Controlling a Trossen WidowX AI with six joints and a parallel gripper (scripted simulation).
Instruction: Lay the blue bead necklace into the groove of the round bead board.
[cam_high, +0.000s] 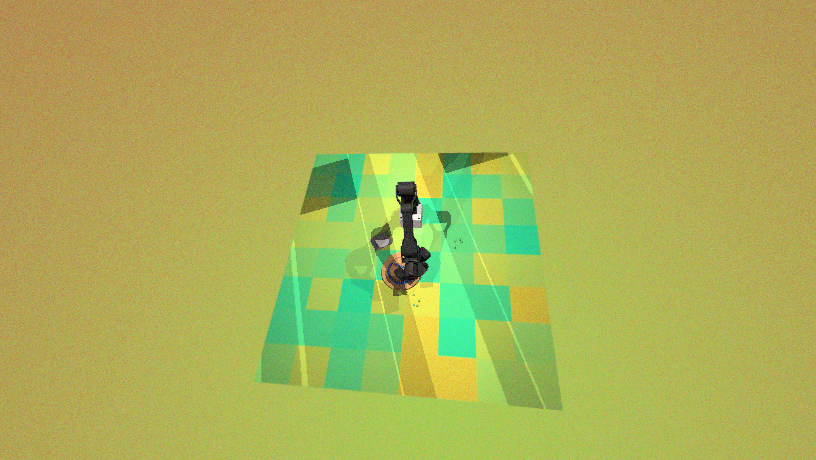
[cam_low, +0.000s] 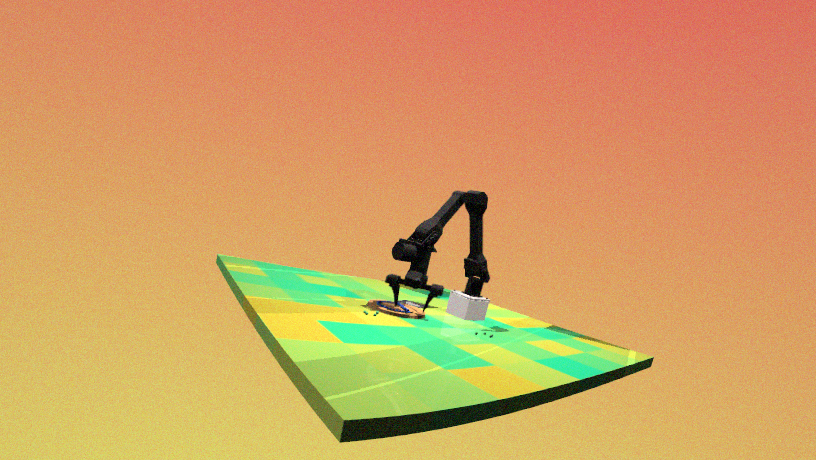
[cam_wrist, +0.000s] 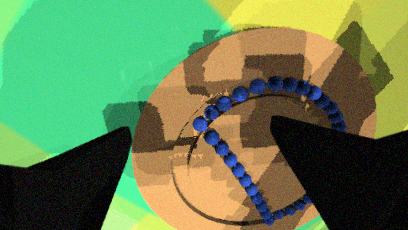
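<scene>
My gripper tip is now 6 cm to the left of the round bead board and 1 cm above it. From my gripper tip the other things lie so: flat grey piece (18 cm behind, 17 cm to the right, 2 cm below).
</scene>
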